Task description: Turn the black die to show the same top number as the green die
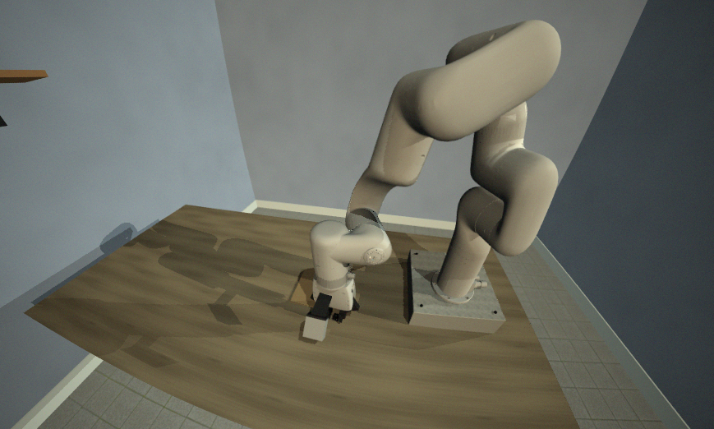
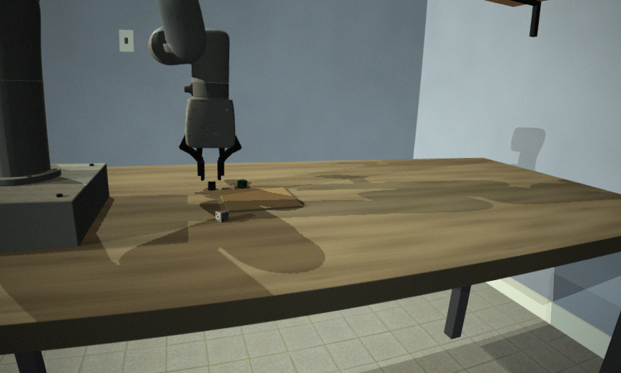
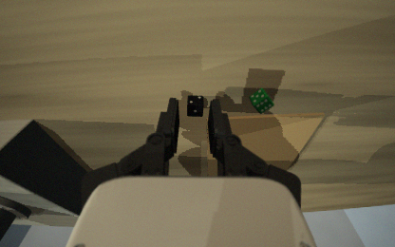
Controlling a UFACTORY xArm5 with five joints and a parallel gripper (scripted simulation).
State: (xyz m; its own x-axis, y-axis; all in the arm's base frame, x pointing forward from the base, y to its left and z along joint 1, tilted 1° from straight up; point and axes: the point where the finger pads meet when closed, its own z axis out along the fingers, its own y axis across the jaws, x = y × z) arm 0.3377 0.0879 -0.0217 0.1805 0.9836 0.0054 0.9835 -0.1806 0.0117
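Right now my hand is 30 mm above the black die. Round my hand: green die 70 mm ahead, 10 mm to the right, 30 mm below; then white die 20 mm behind, 200 mm to the right, 30 mm below; then tan mat 70 mm ahead, 100 mm to the right, 40 mm below.
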